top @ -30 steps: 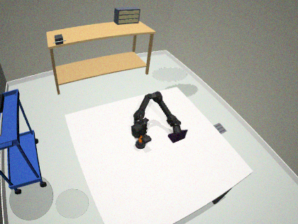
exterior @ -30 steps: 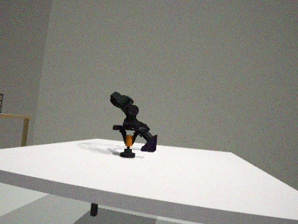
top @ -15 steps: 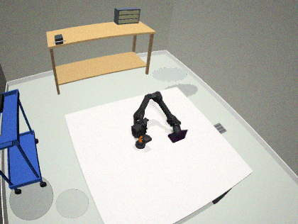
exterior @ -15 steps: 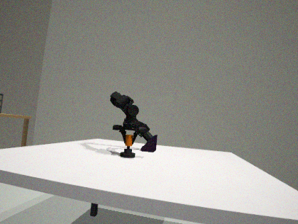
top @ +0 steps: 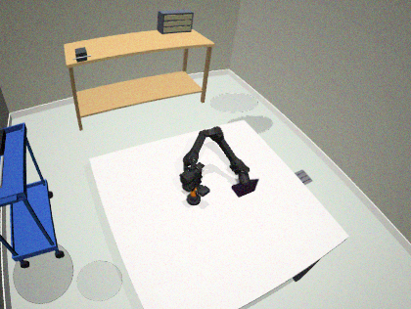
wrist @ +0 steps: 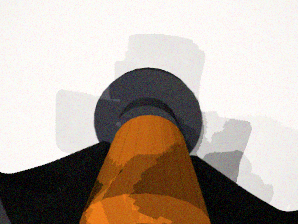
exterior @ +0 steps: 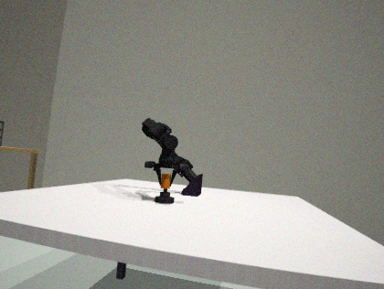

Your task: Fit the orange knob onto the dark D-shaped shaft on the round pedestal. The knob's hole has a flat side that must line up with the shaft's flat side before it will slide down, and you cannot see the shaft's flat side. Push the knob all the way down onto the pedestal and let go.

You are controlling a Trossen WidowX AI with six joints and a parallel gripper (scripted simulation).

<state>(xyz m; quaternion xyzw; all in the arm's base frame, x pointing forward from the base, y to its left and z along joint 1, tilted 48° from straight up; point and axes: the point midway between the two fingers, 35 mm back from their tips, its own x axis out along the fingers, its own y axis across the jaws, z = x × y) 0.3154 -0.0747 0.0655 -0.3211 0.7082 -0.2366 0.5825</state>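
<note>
Now: gripper tip 2 cm below the orange knob. Also, from my gripper tip: dark round pedestal: 4 cm below.
</note>
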